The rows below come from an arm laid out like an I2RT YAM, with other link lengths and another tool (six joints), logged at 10 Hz.
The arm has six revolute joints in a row. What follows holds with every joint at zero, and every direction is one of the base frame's. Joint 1 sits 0.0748 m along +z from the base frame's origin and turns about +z. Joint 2 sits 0.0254 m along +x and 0.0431 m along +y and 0.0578 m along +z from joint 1 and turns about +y. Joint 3 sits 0.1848 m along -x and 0.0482 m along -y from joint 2 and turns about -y. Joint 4 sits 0.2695 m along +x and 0.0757 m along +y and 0.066 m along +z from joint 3 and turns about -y. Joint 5 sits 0.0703 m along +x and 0.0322 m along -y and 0.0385 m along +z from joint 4 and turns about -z. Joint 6 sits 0.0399 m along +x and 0.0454 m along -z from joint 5 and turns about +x. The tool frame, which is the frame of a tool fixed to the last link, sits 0.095 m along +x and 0.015 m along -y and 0.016 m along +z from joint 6; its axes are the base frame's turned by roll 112.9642, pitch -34.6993 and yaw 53.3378 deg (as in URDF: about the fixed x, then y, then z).
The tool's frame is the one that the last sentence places.
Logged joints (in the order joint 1, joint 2, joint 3, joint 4, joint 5, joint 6), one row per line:
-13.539, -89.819, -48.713, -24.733, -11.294, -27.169
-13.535, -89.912, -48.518, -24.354, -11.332, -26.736
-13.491, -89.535, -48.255, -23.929, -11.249, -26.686
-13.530, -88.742, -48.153, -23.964, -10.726, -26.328
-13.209, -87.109, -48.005, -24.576, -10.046, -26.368
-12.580, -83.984, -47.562, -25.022, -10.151, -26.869
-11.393, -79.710, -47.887, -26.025, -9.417, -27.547
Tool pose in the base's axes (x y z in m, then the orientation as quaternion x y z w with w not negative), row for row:
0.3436, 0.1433, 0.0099, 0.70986, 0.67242, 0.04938, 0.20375
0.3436, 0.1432, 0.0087, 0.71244, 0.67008, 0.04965, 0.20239
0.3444, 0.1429, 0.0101, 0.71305, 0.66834, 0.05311, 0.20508
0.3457, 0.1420, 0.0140, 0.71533, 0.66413, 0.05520, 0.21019
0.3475, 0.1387, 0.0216, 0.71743, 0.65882, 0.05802, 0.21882
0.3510, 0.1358, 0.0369, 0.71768, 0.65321, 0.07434, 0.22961
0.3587, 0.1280, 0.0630, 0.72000, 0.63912, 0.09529, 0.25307
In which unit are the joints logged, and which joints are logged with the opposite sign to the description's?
The joints are logged in degrees. Opposite sign: joint 1, joint 2, joint 3.
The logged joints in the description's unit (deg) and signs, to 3 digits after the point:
13.539, 89.819, 48.713, -24.733, -11.294, -27.169
13.535, 89.912, 48.518, -24.354, -11.332, -26.736
13.491, 89.535, 48.255, -23.929, -11.249, -26.686
13.530, 88.742, 48.153, -23.964, -10.726, -26.328
13.209, 87.109, 48.005, -24.576, -10.046, -26.368
12.580, 83.984, 47.562, -25.022, -10.151, -26.869
11.393, 79.710, 47.887, -26.025, -9.417, -27.547

